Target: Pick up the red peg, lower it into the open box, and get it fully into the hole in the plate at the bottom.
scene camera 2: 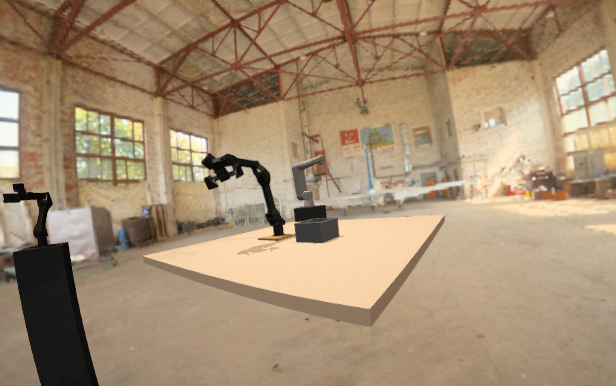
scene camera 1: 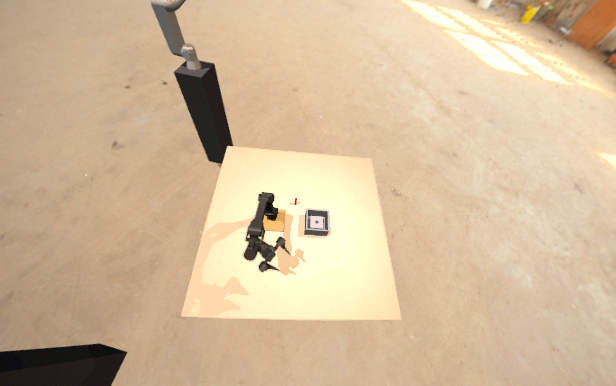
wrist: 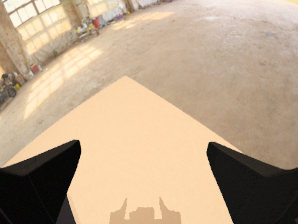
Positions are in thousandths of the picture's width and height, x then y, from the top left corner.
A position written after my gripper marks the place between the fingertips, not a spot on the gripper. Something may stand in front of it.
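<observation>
There is a dark box (scene camera 2: 520, 597) here in the scene. And I can see my gripper (wrist: 485, 663) too.
</observation>
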